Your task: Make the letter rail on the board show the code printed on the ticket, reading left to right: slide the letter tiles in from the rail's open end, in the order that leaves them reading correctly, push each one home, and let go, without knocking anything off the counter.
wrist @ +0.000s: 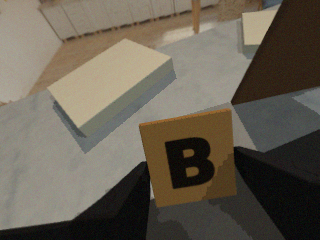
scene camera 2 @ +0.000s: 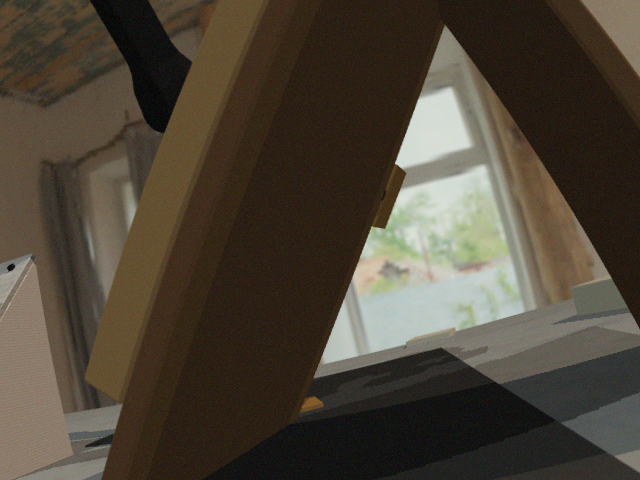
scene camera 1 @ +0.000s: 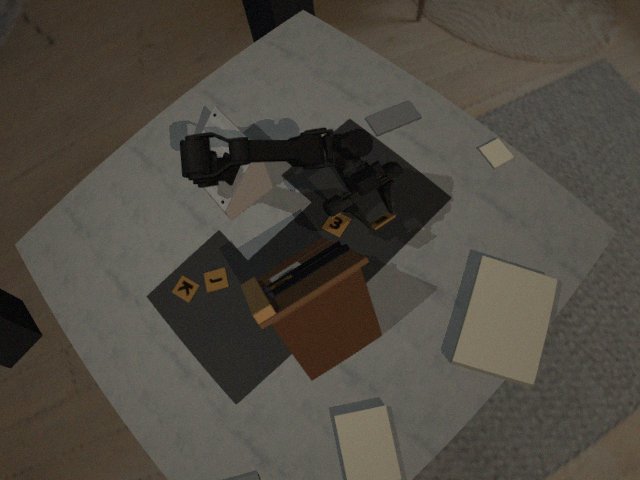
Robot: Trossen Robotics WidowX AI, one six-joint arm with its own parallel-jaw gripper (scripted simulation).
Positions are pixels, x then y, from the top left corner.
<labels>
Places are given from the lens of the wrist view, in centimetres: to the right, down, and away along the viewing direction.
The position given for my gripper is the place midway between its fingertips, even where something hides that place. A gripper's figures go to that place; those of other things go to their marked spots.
my gripper (wrist: 190, 160): 2, 3, 11
cream block (wrist: 92, 94): -16, -6, 39
</labels>
